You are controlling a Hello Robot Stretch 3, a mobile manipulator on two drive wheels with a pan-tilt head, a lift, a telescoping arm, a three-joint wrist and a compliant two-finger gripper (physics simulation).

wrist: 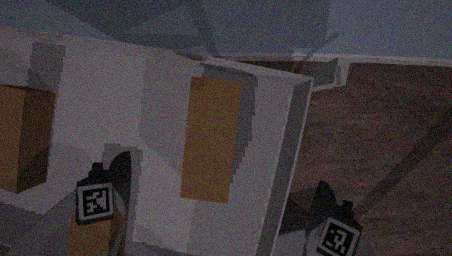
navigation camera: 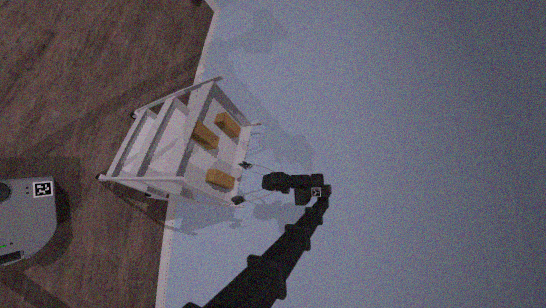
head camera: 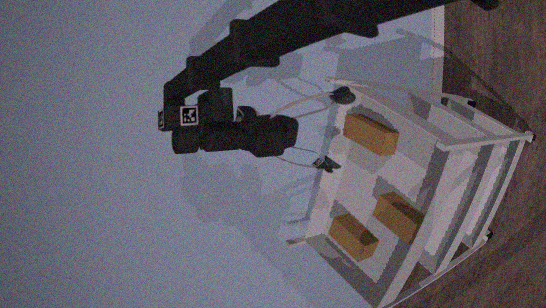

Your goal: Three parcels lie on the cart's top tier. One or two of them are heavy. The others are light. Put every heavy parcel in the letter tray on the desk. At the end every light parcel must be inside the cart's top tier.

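Places are measured from the robot's base along level axes (x ahead, y left, z up), in metres.
Where they show: gripper, between the fingertips: (wrist: 221,187) (navigation camera: 235,182) (head camera: 346,130).
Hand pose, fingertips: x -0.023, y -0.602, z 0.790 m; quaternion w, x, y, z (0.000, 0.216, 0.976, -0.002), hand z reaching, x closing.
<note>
Things, the pixels of their top centre, and the offset from my fingertips. Level surfaces: height alone.
- orange-brown parcel, centre of its top: (wrist: 209,141) (head camera: 363,134) (navigation camera: 225,179) 0.009 m ahead, 0.027 m right, 0.075 m down
- second parcel, centre of its top: (wrist: 88,251) (head camera: 394,220) (navigation camera: 207,135) 0.193 m ahead, 0.062 m left, 0.075 m down
- third parcel, centre of its top: (wrist: 3,139) (head camera: 345,239) (navigation camera: 232,124) 0.257 m ahead, 0.100 m right, 0.075 m down
- brown wood floor, height of its surface: 0.790 m down
My gripper (head camera: 335,129) (navigation camera: 241,182) (wrist: 221,187) is open wide and empty, at the long wall of the cart's top tier (head camera: 325,200) (navigation camera: 244,145) (wrist: 285,165). An orange-brown parcel (head camera: 370,134) (navigation camera: 220,178) (wrist: 211,140) lies in the tier, ahead of the gap between the fingertips. A second parcel (head camera: 398,216) (navigation camera: 205,135) (wrist: 90,240) lies by the opposite long wall, partly behind the left finger in the wrist view. A third parcel (head camera: 352,237) (navigation camera: 227,125) (wrist: 25,137) lies beside it. All look alike. The letter tray and desk do not show.
The cart has lower tiers (head camera: 452,205) (navigation camera: 160,142) and stands across the edge between the pale blue floor area (head camera: 100,200) (navigation camera: 425,150) and the brown wood floor (head camera: 520,225) (navigation camera: 100,60). My black arm (head camera: 300,30) (navigation camera: 260,270) reaches over the blue area. My grey base (navigation camera: 30,215) shows at the left.
</note>
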